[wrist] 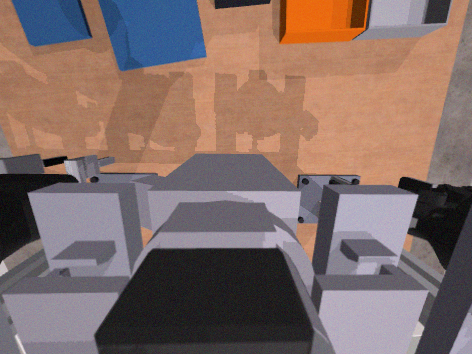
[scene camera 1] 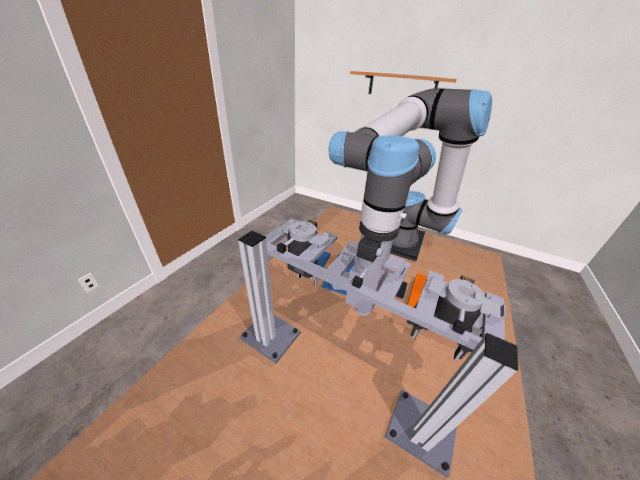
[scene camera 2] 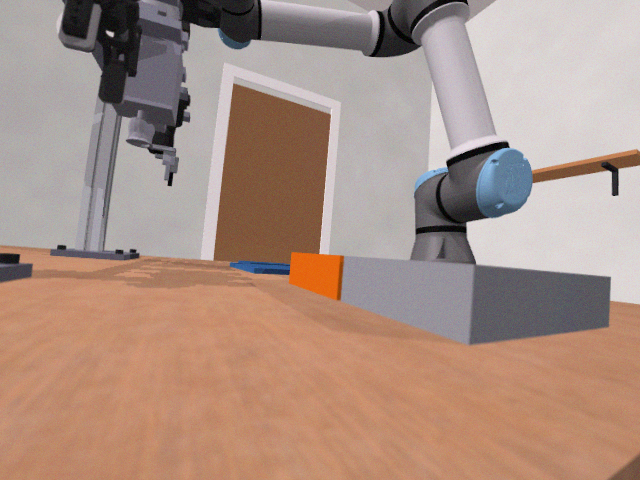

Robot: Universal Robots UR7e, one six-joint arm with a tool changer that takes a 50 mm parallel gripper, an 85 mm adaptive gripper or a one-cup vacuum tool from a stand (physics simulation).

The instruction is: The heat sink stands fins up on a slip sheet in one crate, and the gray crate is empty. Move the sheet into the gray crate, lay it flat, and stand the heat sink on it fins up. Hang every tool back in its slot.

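Places are measured from the arm's base along level axes (x ahead, y left, z up), in metres.
Where they show: arm's base, origin of its link: (scene camera 1: pixel 401 238).
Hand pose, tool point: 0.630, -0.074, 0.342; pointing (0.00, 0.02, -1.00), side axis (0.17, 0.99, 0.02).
Observation:
Things, the pixels of their top centre, and the offset from my tool point, as dx, dy, dz. "spot": a spot on its surface instead.
- vacuum tool, centre of its top: (scene camera 2: pixel 142 121) (scene camera 1: pixel 364 300) +0.000, +0.003, -0.155
- tool's body, a spot on its surface: (wrist: pixel 210 172) spot: -0.043, -0.001, -0.069
- gray crate, centre of its top: (scene camera 2: pixel 472 265) -0.271, +0.354, -0.330
- orange crate, centre of its top: (scene camera 2: pixel 375 259) (scene camera 1: pixel 431 294) -0.285, +0.213, -0.330
- black heat sink, centre of its top: (scene camera 1: pixel 393 283) -0.300, +0.076, -0.343
The vacuum tool (scene camera 1: pixel 363 311) (scene camera 2: pixel 138 139) is on the arm, at the stand's middle slot between its two prongs. Its cup points down with nothing on it. The wrist view shows the tool's body (wrist: pixel 210 172) between the prongs (wrist: pixel 82 225) (wrist: pixel 370 225). The gray crate (scene camera 2: pixel 403 289) (wrist: pixel 407 32) stands against the orange crate (scene camera 1: pixel 417 290) (scene camera 2: pixel 316 274) (wrist: pixel 320 36). The black heat sink (scene camera 1: pixel 401 289) (wrist: pixel 242 3) is outside the crates, beside the orange one; its fins cannot be made out. The slip sheet cannot be made out.
The 50 mm gripper (scene camera 1: pixel 308 281) (scene camera 2: pixel 170 178) hangs at the stand's left in scene camera 1. The 85 mm gripper (scene camera 1: pixel 436 341) hangs at its right. Two posts (scene camera 1: pixel 258 294) (scene camera 1: pixel 454 397) carry the stand. Two flat blue pieces (wrist: pixel 52 22) (wrist: pixel 157 35) lie on the table left of the heat sink.

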